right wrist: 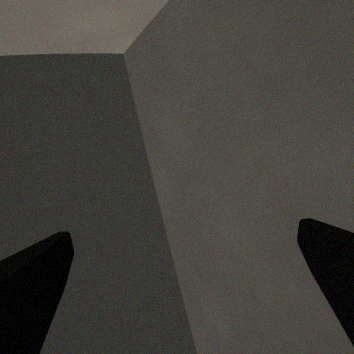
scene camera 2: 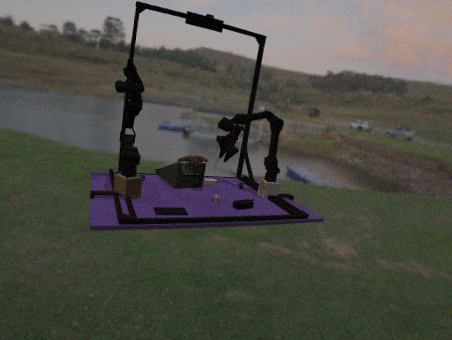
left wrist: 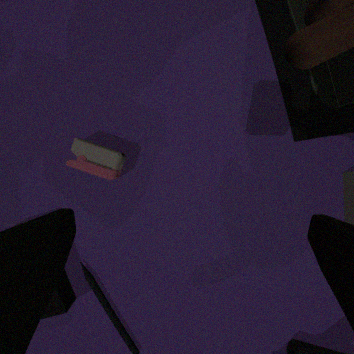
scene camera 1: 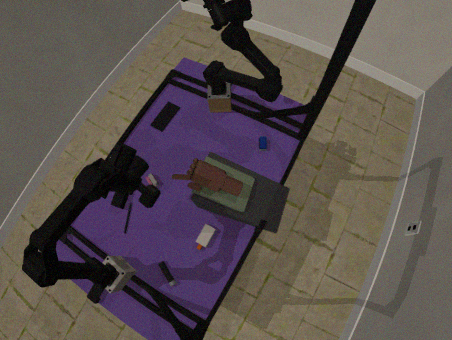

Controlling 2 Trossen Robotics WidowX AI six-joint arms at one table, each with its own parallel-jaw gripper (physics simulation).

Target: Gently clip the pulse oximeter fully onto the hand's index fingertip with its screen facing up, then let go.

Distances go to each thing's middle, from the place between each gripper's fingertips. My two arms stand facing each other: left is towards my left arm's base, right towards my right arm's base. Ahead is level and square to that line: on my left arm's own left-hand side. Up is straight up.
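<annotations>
From my left hand: pulse oximeter (left wrist: pixel 93 158), 90 mm ahead, 40 mm to the right, 200 mm below; dark grey block (scene camera 1: pixel 267 200), 150 mm to the right, 280 mm behind, 170 mm below; index finger (left wrist: pixel 307 47), 20 mm below, 80 mm to the right, 90 mm behind.
From my right hand: pulse oximeter, 520 mm to the left, 20 mm ahead, 630 mm below; dark grey block, 350 mm behind, 420 mm to the left, 610 mm below. Index finger: my right hand 150 mm past it, 450 mm above it, 480 mm to the right of it.
</annotations>
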